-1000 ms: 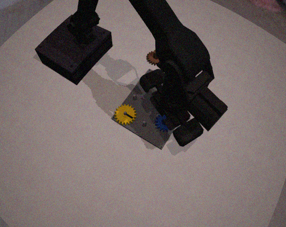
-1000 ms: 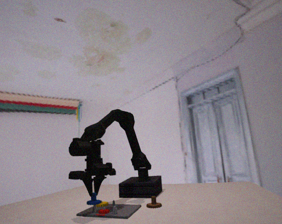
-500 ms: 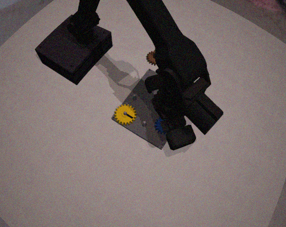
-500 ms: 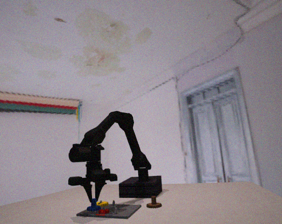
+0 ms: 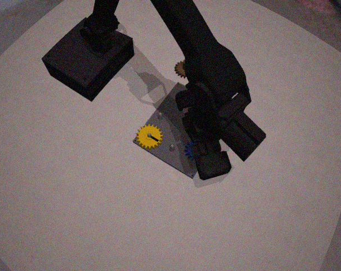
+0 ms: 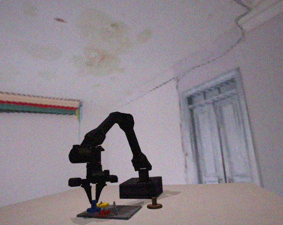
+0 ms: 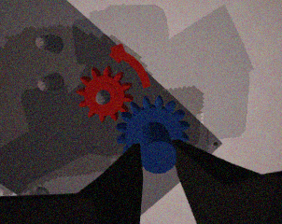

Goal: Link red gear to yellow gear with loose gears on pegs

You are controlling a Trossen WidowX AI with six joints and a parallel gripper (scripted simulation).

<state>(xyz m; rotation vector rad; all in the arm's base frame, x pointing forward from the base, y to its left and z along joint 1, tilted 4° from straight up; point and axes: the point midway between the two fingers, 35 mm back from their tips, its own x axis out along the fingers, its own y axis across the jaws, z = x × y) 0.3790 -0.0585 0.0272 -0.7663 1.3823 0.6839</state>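
Now: gripper tip 1 cm past the red gear, 4 cm to the right of it and 3 cm above it. Also, from my gripper tip: blue gear (1 cm below); brown gear (17 cm behind, 19 cm to the left, 3 cm below); red arrow (2 cm ahead, 5 cm to the left, 4 cm below).
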